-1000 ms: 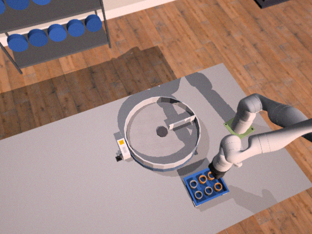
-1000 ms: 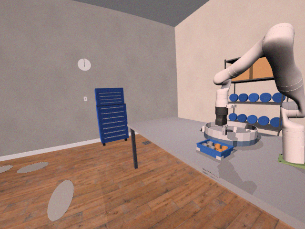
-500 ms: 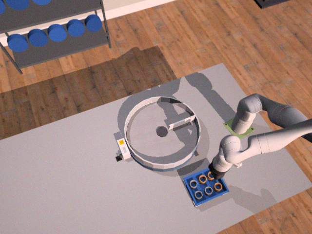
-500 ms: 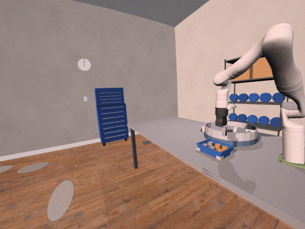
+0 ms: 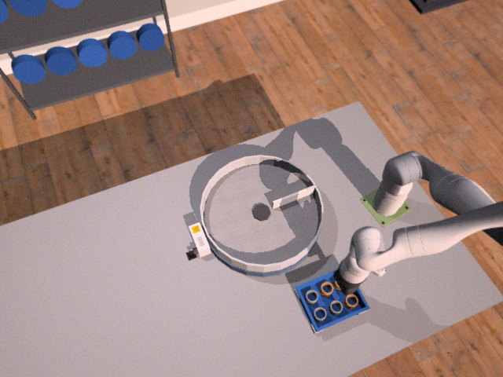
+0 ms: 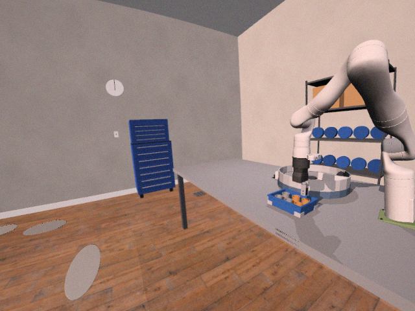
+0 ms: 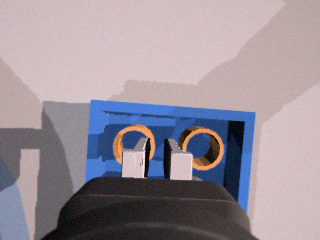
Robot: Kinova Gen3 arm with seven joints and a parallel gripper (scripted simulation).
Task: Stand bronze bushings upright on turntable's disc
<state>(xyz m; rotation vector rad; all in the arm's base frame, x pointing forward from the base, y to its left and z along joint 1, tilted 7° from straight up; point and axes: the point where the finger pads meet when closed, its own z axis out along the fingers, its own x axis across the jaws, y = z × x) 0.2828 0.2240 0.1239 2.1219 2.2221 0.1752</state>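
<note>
The blue crate is 70 mm below my hand, 60 mm ahead of it and 10 mm to the left of it. The rest, counted from my hand: turntable disc (340 mm to the right, 150 mm ahead, 40 mm below).
</note>
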